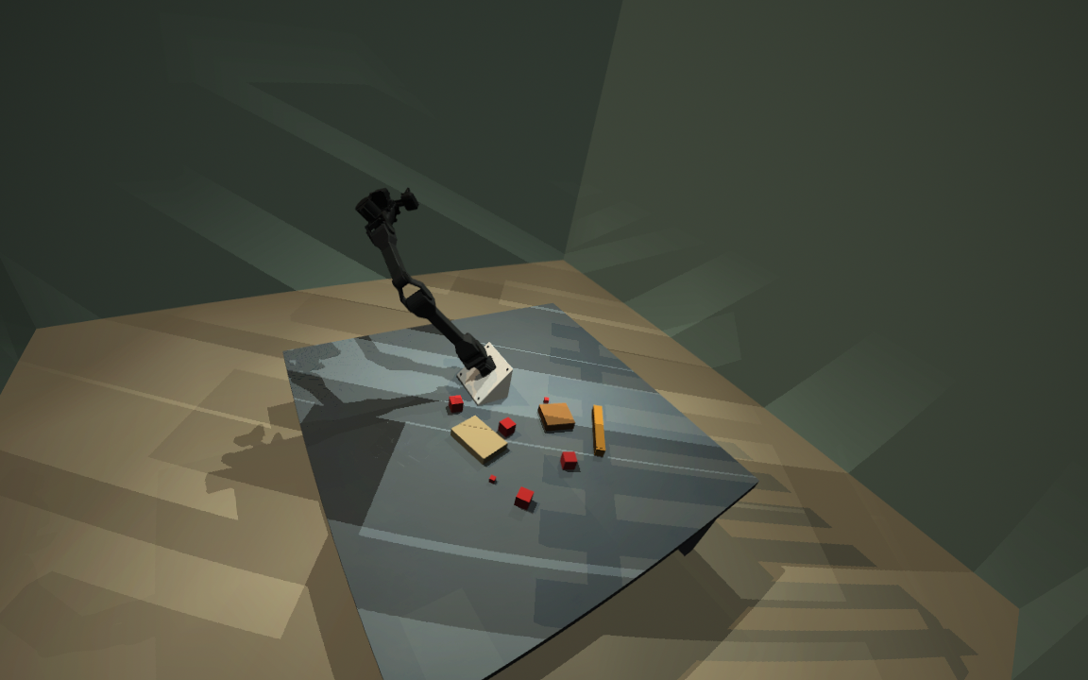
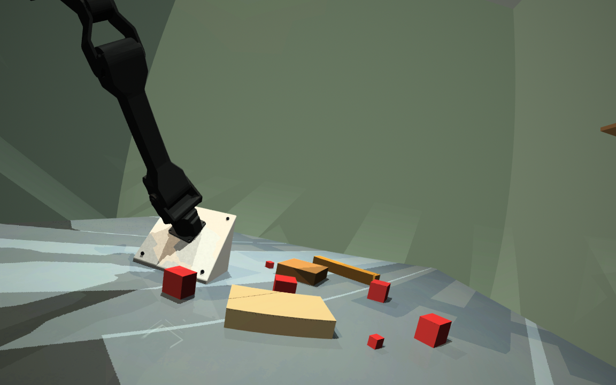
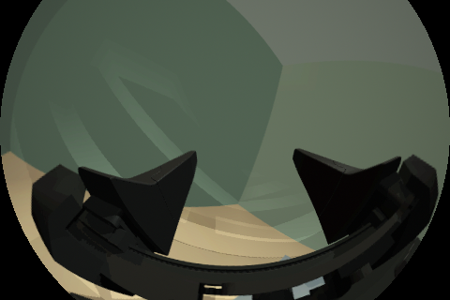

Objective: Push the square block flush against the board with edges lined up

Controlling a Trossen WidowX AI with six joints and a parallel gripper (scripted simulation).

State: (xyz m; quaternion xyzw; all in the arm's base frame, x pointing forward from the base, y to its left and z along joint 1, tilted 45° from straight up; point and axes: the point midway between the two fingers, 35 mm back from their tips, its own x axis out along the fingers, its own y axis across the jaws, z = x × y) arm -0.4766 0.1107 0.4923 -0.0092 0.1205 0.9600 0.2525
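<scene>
Now: the tan board 710 mm ahead of my gripper tip, 130 mm to the left of it and 580 mm below it. From my gripper tip the other things lie so: square block (680 mm ahead, 430 mm to the left, 580 mm below); orange bar (780 mm ahead, 550 mm to the left, 580 mm below).
</scene>
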